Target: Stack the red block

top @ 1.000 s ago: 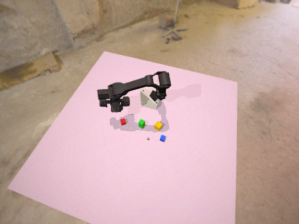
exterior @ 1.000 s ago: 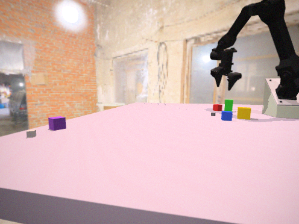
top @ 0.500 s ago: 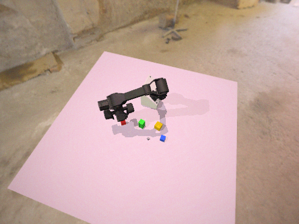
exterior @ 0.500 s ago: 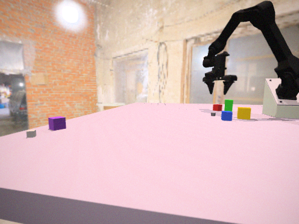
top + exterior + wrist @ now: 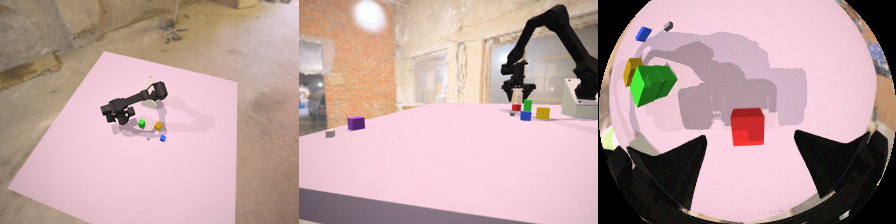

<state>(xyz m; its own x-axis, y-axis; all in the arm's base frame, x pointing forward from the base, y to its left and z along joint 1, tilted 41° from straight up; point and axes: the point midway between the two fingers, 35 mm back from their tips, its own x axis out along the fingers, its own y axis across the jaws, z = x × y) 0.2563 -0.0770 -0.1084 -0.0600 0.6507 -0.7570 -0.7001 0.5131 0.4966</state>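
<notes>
Right now my gripper tip is 3 cm above the red block. Round my gripper tip: blue block: 31 cm to the left, 3 cm below, 1 cm behind; then yellow block: 25 cm to the left, 8 cm behind, 2 cm below; then small grey piece: 22 cm to the left, 4 cm below, 3 cm ahead.
</notes>
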